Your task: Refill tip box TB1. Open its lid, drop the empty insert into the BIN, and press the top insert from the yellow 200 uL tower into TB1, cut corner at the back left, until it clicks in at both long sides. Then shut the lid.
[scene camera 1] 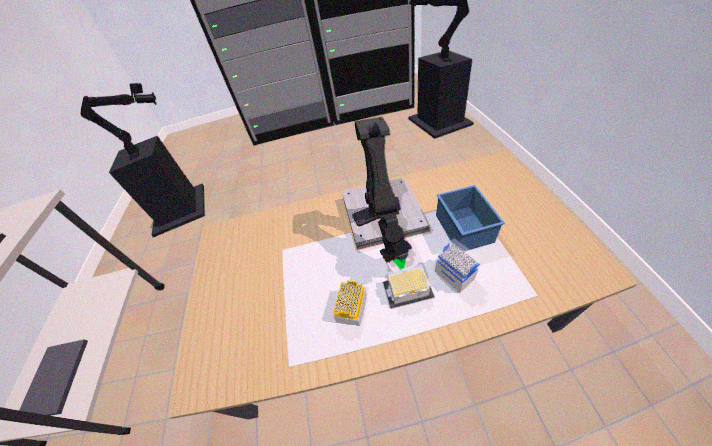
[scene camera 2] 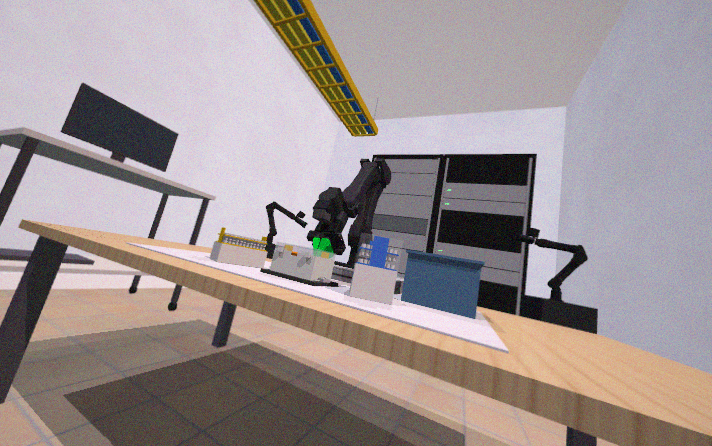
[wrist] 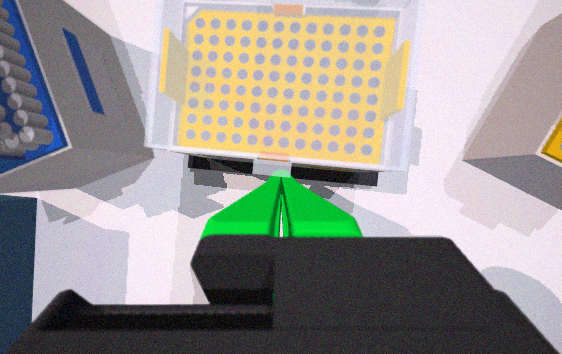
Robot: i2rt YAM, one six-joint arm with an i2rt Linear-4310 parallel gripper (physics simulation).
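Observation:
Tip box TB1 (scene camera 1: 408,283) (scene camera 2: 302,262) (wrist: 285,85) stands in a dark holder (scene camera 1: 394,303) (scene camera 2: 299,278) (wrist: 320,175) with its clear lid closed. The yellow insert, its holes empty, shows through the lid. My gripper (scene camera 1: 401,267) (scene camera 2: 323,254) (wrist: 281,177) is shut and empty. Its green fingertips are at the tab on the lid's edge nearest the arm; whether they touch it I cannot tell. The yellow tower (scene camera 1: 348,302) (scene camera 2: 239,253) (wrist: 552,150), filled with tips, stands left of TB1 in the first scene view. The BIN (scene camera 1: 469,218) (scene camera 2: 442,286) (wrist: 17,270) is at the back right.
A blue tower (scene camera 1: 457,266) (scene camera 2: 374,278) (wrist: 100,115) with tips stands right of TB1 in the first scene view, in front of the BIN. The white mat (scene camera 1: 310,341) (scene camera 2: 446,320) lies under the boxes on the wooden table (scene camera 1: 225,336) (scene camera 2: 525,346). The arm's base plate (scene camera 1: 362,239) is behind.

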